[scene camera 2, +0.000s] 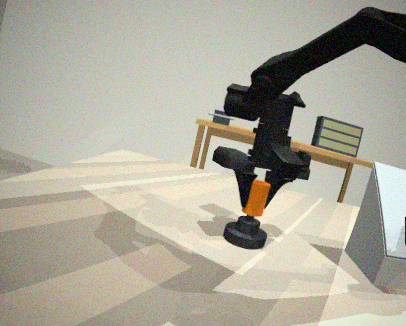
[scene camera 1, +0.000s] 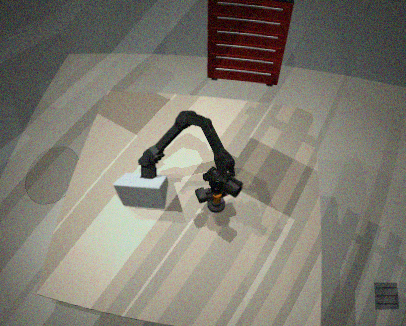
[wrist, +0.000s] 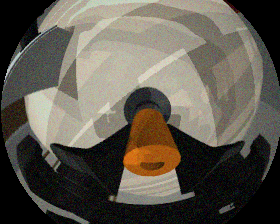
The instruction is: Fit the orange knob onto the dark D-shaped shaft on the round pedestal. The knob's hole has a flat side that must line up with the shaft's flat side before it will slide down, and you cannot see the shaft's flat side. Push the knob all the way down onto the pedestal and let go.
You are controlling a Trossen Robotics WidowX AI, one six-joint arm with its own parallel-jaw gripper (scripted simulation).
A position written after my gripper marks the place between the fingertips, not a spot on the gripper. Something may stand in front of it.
In view: my gripper (scene camera 2: pixel 253 207), an orange knob (wrist: pixel 151 151) and a dark round pedestal (wrist: pixel 145 97).
My gripper is seen too in the wrist view (wrist: pixel 148 127).
